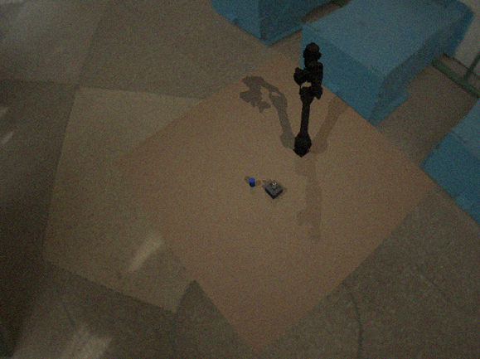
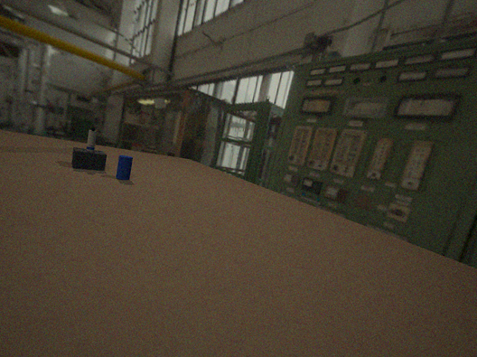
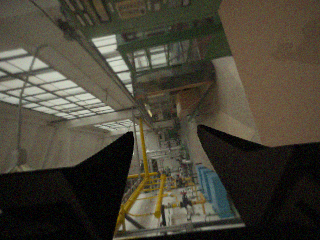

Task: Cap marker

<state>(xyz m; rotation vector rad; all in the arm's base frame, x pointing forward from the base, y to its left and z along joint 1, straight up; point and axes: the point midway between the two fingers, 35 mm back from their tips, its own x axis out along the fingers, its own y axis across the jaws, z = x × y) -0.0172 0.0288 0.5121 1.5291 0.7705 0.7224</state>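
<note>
Now: gripper tip 33 cm short of the blue cap, 7 cm to the left of it and 49 cm above it. Round my gripper tip: dark holder block 27 cm ahead, 3 cm to the left, 49 cm below.
</note>
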